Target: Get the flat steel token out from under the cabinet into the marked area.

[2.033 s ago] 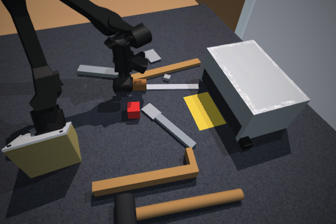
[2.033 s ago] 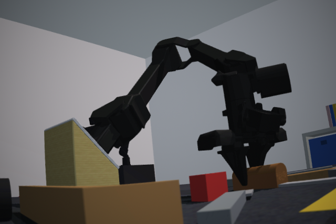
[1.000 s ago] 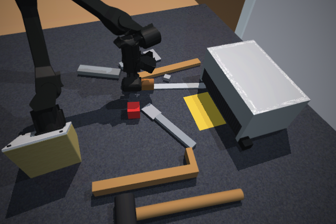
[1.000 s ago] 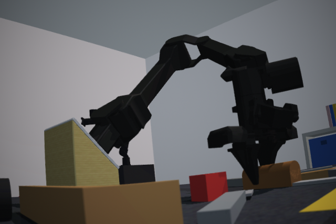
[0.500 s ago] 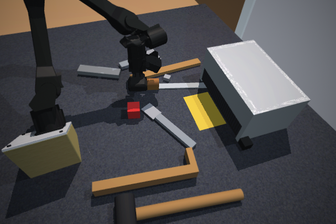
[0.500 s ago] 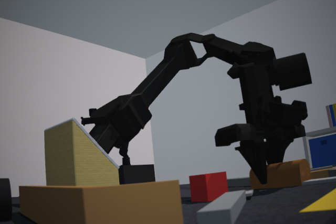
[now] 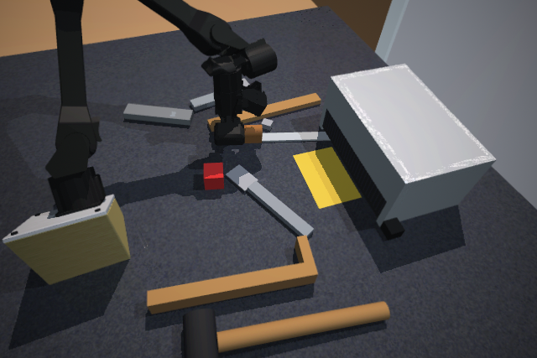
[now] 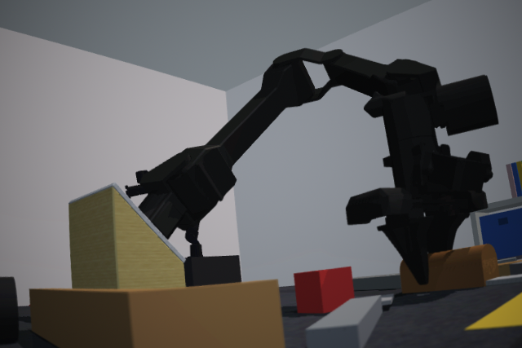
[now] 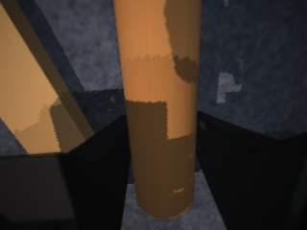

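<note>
The small grey cube lies 10 cm ahead of my gripper tip and 1 cm to the left of it. The rest, counted from my gripper tip: grey t-shaped tool: 4 cm ahead, 15 cm to the left; then wooden strip: 11 cm ahead, 6 cm to the left; then red cube: 7 cm behind, 11 cm to the right, 1 cm above.
</note>
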